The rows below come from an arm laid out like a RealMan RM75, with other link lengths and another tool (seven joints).
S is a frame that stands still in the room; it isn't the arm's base.
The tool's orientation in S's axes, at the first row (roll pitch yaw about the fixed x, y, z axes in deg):
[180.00 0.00 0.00]
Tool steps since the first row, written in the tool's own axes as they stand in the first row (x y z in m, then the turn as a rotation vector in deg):
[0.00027 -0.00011 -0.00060 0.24 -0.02 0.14]
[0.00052 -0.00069 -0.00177 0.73 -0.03 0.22]
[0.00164 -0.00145 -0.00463 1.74 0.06 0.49]
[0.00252 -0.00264 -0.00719 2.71 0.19 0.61]
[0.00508 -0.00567 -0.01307 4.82 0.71 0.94]
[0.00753 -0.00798 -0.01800 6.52 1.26 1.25]
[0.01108 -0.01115 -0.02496 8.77 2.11 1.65]
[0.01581 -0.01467 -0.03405 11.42 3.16 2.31]
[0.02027 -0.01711 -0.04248 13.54 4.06 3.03]
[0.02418 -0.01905 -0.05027 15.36 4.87 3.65]
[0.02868 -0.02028 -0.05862 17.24 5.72 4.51]
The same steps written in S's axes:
[0.00027 0.00011 0.00060 0.24 0.02 -0.14]
[0.00052 0.00069 0.00177 0.73 0.03 -0.22]
[0.00164 0.00145 0.00463 1.74 -0.06 -0.49]
[0.00252 0.00264 0.00719 2.71 -0.19 -0.61]
[0.00508 0.00567 0.01307 4.82 -0.71 -0.94]
[0.00753 0.00798 0.01800 6.52 -1.26 -1.25]
[0.01108 0.01115 0.02496 8.77 -2.11 -1.65]
[0.01581 0.01467 0.03405 11.42 -3.16 -2.31]
[0.02027 0.01711 0.04248 13.54 -4.06 -3.03]
[0.02418 0.01905 0.05027 15.36 -4.87 -3.65]
[0.02868 0.02028 0.05862 17.24 -5.72 -4.51]

